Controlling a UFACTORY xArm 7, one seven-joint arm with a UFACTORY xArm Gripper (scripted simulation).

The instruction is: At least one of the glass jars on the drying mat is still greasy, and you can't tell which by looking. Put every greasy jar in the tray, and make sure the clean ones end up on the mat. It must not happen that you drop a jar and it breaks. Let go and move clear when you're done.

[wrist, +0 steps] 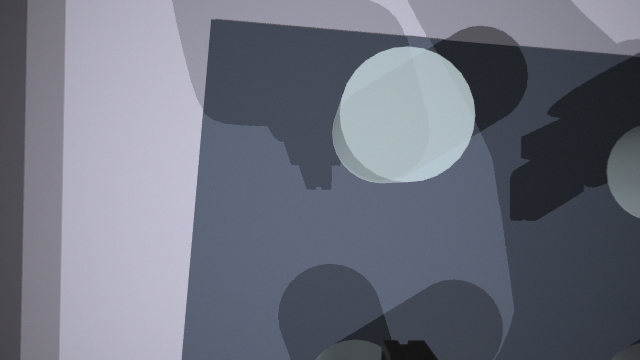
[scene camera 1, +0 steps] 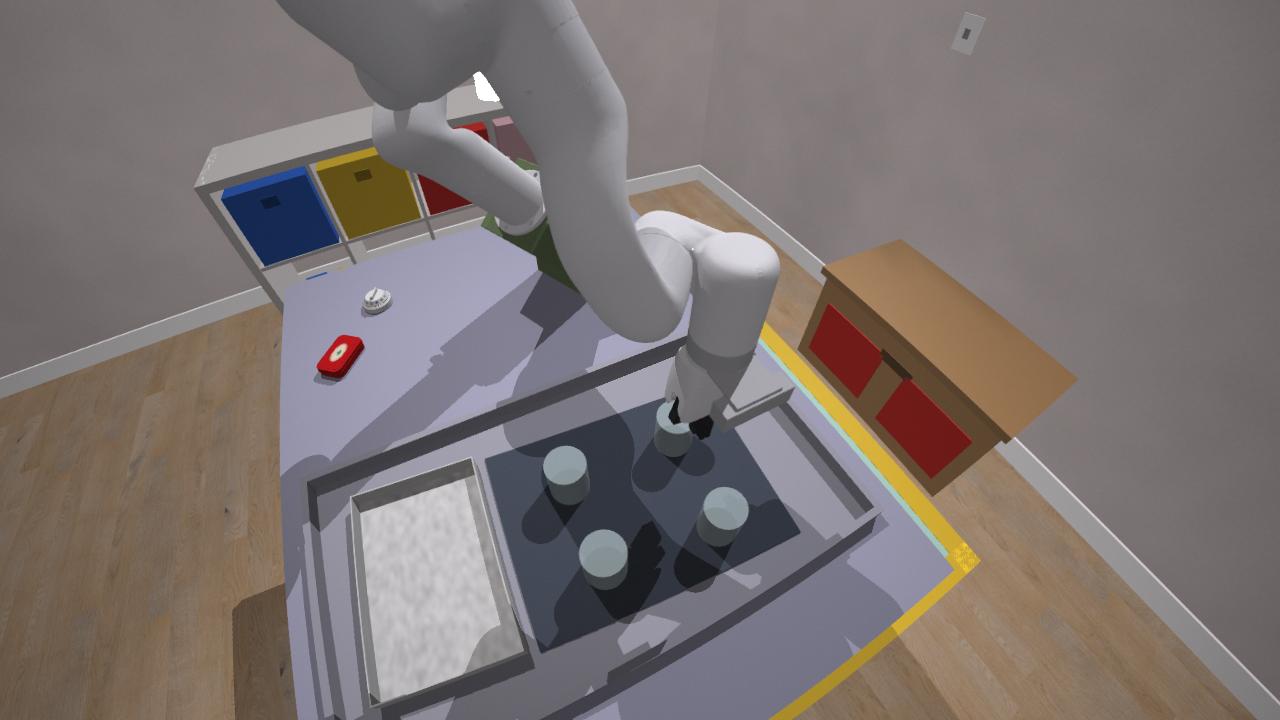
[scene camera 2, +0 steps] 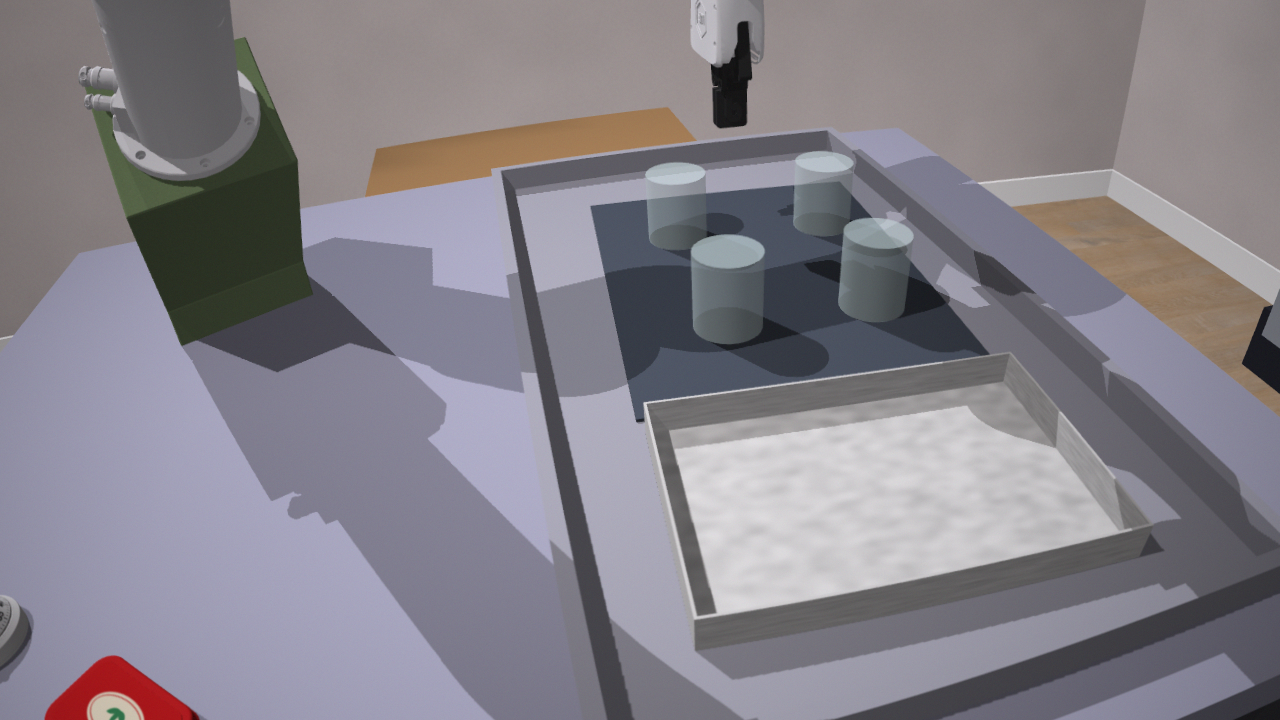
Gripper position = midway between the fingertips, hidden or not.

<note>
I see my gripper (scene camera 2: 730,125), a grey tray (scene camera 2: 785,492), a jar (scene camera 2: 823,180) and a red device (scene camera 1: 336,362).
The grey tray is seen too in scene camera 1 (scene camera 1: 432,606). My gripper shows as well in scene camera 1 (scene camera 1: 699,430). The wrist view misses the grey tray: it is out of frame. The wrist view does not show the red device: it is out of frame.
</note>
